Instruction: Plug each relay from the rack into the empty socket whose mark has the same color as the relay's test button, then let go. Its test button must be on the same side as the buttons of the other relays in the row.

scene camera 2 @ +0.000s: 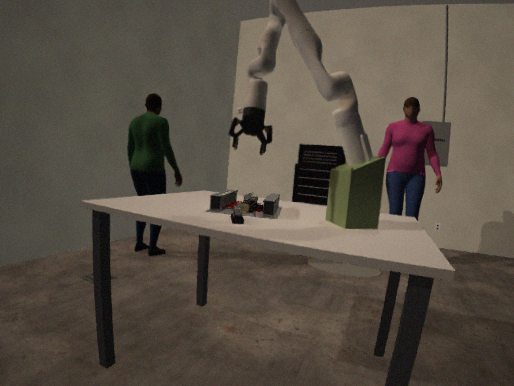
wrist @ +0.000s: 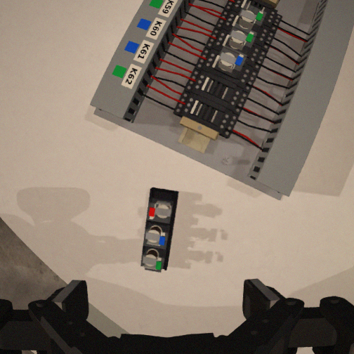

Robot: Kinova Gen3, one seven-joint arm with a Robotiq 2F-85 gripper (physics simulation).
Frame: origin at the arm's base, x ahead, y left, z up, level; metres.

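Seen in the pictures: gripper, between the fingertips: (scene camera 2: 248,151); arm's base, origin of its link: (scene camera 2: 359,161).
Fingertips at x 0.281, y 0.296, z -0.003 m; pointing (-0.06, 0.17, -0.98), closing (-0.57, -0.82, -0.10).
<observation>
Offsets run from my fingertips to a thing's top centre. Level surfaces: height alone.
My gripper (scene camera 2: 249,149) (wrist: 165,298) is open and empty, high above the table. The black rack @[dx -0.005, dy +0.038, dz -0.206 m] (scene camera 2: 237,219) (wrist: 164,194) holds three relays: one with a red button (wrist: 152,212) on its left, one with a blue button (wrist: 162,240) and one with a green button (wrist: 158,265), both on their right. Seated row relays show green (wrist: 259,16), green (wrist: 249,38) and blue (wrist: 239,60) buttons on their right. Two empty sockets (wrist: 215,88) (wrist: 204,110) are at the row's near end. Marks K60 (wrist: 144,24) and K61 (wrist: 131,47) are blue; K62 (wrist: 119,71) is green.
Grey wire ducts @[dx +0.221, dy -0.131, dz -0.166 m] (scene camera 2: 223,200) @[dx +0.049, dy -0.233, dz -0.166 m] (scene camera 2: 271,204) flank the row, with red and black wires between. A tan end block (wrist: 199,127) closes the row. A green pedestal (scene camera 2: 355,195) carries the arm on the table @[dz -0.229 m] (scene camera 2: 320,240). Two people (scene camera 2: 149,145) (scene camera 2: 409,150) stand behind it.
</observation>
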